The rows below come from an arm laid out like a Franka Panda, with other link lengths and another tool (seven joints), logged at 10 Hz.
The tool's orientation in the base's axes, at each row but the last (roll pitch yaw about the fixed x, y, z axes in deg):
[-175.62 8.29 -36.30]
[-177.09 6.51 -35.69]
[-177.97 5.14 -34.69]
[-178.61 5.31 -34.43]
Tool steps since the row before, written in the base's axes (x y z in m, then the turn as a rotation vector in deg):
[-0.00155 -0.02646 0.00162 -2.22 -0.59 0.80]
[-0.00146 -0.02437 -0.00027 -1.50 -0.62 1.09]
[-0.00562 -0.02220 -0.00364 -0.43 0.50 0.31]
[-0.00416 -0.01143 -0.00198 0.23 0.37 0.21]
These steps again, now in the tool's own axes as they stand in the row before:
[0.01403 0.02190 -0.00537 -1.54 1.74 -0.72]
[0.01298 0.02056 -0.00226 -0.97 1.33 -1.05]
[0.00831 0.02154 0.00215 -0.66 -0.18 -0.25]
[0.00320 0.01182 0.00140 -0.04 -0.44 -0.20]

